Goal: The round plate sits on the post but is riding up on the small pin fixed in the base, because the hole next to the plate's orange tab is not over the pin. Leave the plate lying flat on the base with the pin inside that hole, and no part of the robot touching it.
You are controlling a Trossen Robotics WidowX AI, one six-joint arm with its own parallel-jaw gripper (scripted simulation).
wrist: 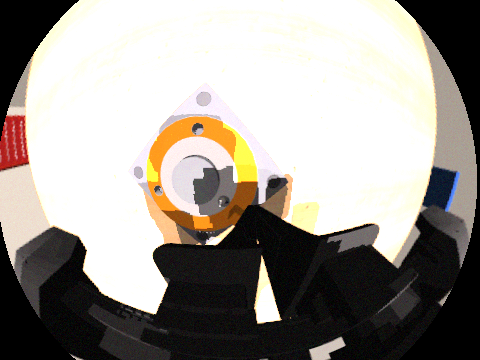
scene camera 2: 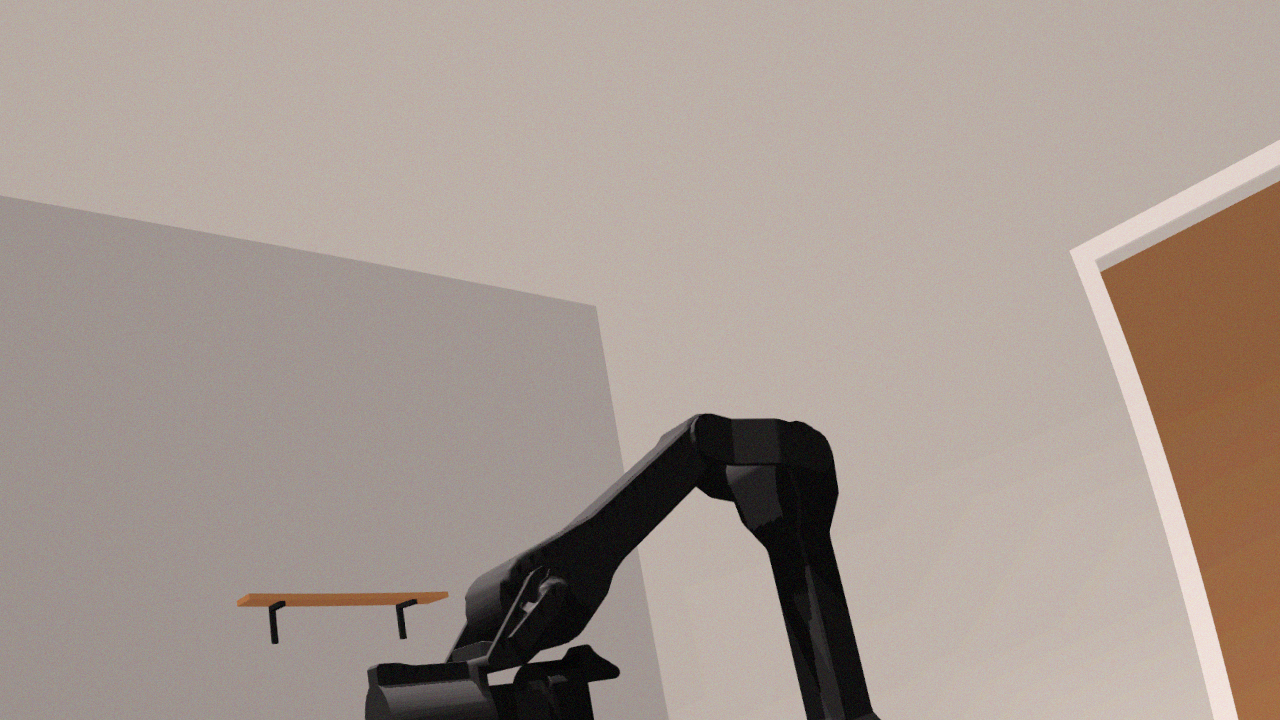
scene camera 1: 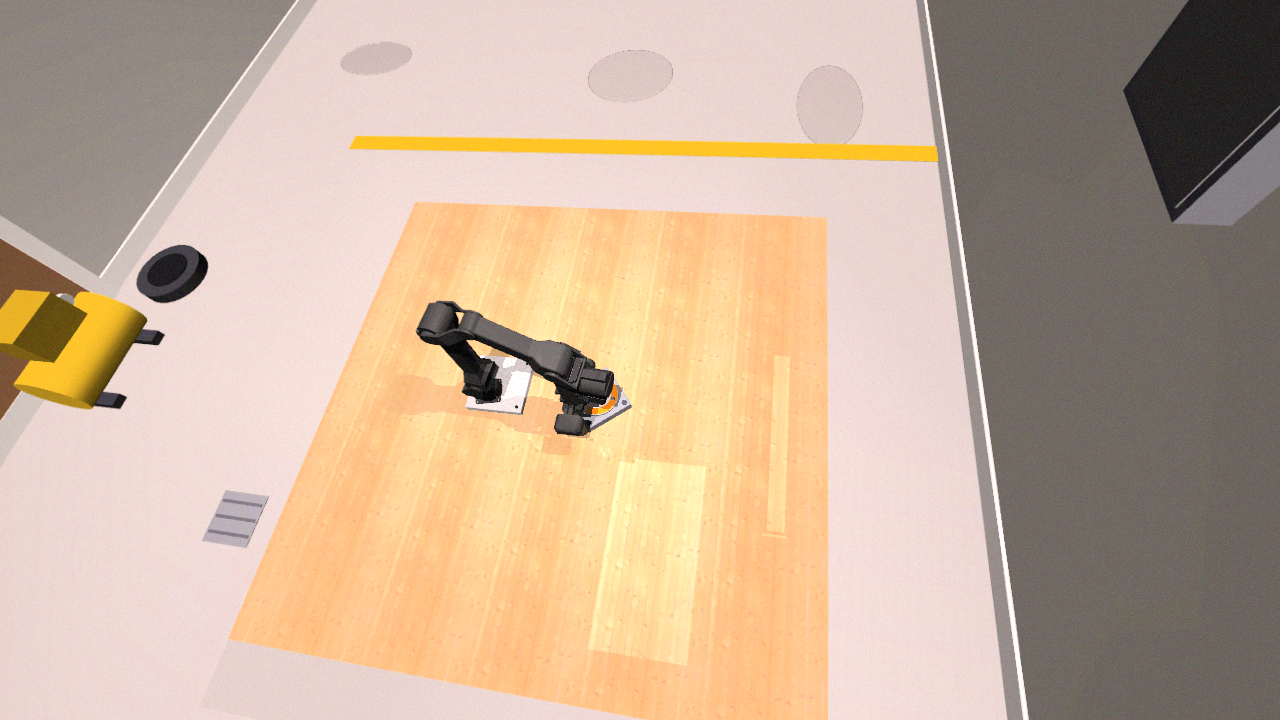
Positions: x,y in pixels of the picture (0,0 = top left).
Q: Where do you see a square grey base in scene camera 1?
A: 591,422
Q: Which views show my gripper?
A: The wrist view and scene camera 1 only.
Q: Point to a round plate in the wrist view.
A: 223,145
